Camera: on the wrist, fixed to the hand. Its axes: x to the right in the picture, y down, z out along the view.
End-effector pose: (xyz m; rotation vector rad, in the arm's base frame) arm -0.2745 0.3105 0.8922 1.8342 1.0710 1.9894
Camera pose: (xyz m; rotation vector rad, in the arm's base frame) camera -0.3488 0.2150 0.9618 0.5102 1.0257 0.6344
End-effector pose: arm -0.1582 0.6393 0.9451 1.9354 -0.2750 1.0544
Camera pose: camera -0.2626 0.6730 1.0315 1.1724 0.6324 -0.5454
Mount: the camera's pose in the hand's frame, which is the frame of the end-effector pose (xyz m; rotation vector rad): 0.0087 0.0897 -0.1066 -0.5833 -0.4869 -1.6508
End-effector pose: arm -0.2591 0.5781 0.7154 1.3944 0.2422 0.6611
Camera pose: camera -0.3343 0.6741 0.7834 0.4057 0.6187 -0.9132
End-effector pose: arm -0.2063 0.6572 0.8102 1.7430 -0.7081 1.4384
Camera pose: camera -0.3358 0.6952 0.8457 1.4011 0.2099 -0.3027
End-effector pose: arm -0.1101 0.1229 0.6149 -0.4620 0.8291 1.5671
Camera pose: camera -0.2163 0.0509 0.5600 -0.8131 -0.4639 0.2371
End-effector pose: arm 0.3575 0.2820 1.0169 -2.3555 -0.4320 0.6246
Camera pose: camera 0.4346 0.1660 1.0259 -1.3735 -2.5731 0.1778
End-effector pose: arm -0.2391 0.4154 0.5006 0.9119 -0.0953 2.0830
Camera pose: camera -0.3685 0.4026 0.4498 0.6542 -0.1261 0.2530
